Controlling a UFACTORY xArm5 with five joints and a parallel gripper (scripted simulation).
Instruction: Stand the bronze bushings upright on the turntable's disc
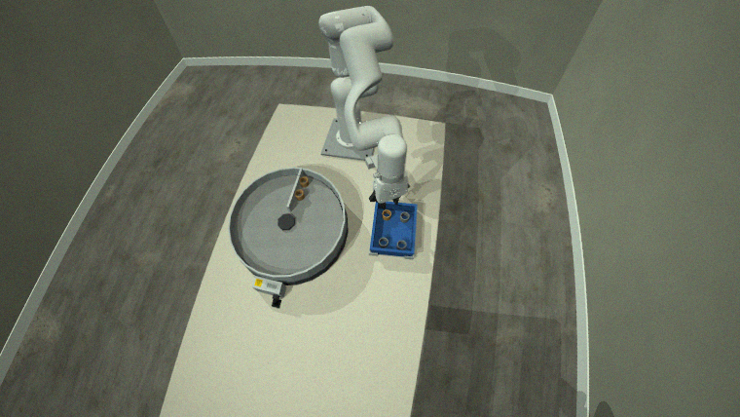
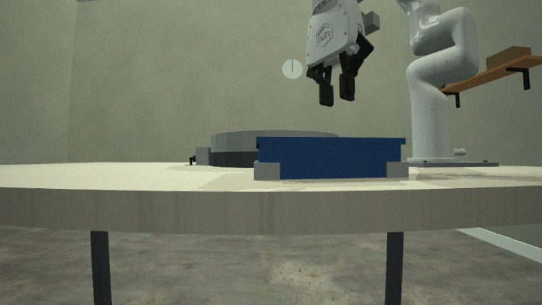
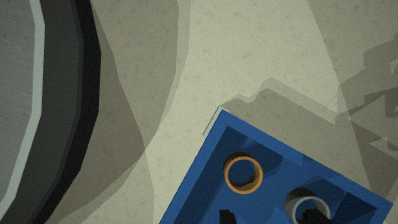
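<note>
My hand is 12 cm above the blue crate, 4 cm short of it and 3 cm to the right of it. Also, from my hand: grey turntable disc: 34 cm to the right, 11 cm ahead, 9 cm below.
</note>
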